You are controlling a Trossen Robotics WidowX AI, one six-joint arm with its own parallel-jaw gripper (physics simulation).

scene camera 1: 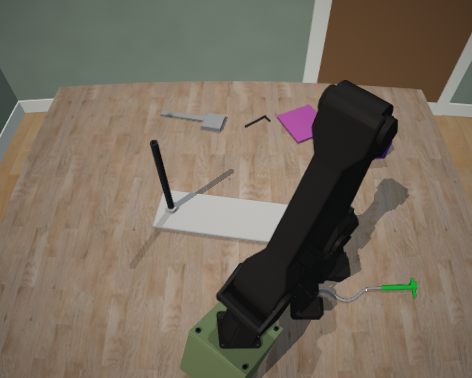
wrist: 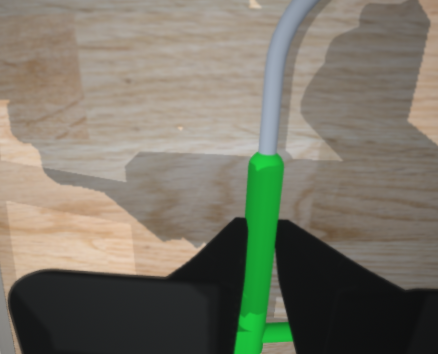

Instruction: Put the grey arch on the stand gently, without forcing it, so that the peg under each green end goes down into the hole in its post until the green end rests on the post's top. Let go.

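Places are measured from the arm's base along level axes (x ahead, y left, z up), in metres.
Where they show: gripper, fingertip midpoint: (scene camera 1: 297, 288) (wrist: 260, 230); arm's base, origin of the base link: (scene camera 1: 238, 330).
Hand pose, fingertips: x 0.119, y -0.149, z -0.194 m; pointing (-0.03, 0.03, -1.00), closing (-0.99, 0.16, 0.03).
Things, the pixels of their top centre, and the offset from my fingertips. "pt": a spot on its surface instead. Level surfaces: height alone.
- grey arch, middle of its top: (scene camera 1: 347, 289) 0.023 m back, 0.110 m right, 0.007 m up
- white base, its level: 0.006 m up
- upright black post, middle of its top: (scene camera 1: 154, 146) 0.241 m ahead, 0.269 m left, 0.238 m up
- grey paddle-shaped piece, surface spot: (scene camera 1: 214, 122) pt 0.523 m ahead, 0.137 m left, 0.008 m up
- small black bent rod, middle of its top: (scene camera 1: 257, 122) 0.515 m ahead, 0.010 m left, 0.000 m up
- magenta square, surface spot: (scene camera 1: 298, 124) pt 0.490 m ahead, 0.109 m right, 0.003 m up
- purple thing, middle of its top: (scene camera 1: 366, 120) 0.423 m ahead, 0.287 m right, 0.069 m up
The grey arch (scene camera 1: 347, 300) (wrist: 272, 80), a thin wavy rod, lies on the table at the right front in the scene view. One green end (scene camera 1: 397, 287) with a short crossbar points right. The other green end (wrist: 262, 200) is between the fingers in the wrist view, the black fingers against both its sides. My gripper (scene camera 1: 305, 287) (wrist: 260, 230) is shut on it; the arm mostly hides this in the scene view. The stand has a white base (scene camera 1: 215, 217) and an upright black post (scene camera 1: 162, 175) at its left end. The arm hides the base's right end.
A grey paddle-shaped piece (scene camera 1: 214, 122), a small black bent rod (scene camera 1: 257, 121) and a magenta square (scene camera 1: 298, 124) lie at the back. Part of a purple thing (scene camera 1: 385, 150) shows behind the arm. The green robot base (scene camera 1: 215, 357) is at the front.
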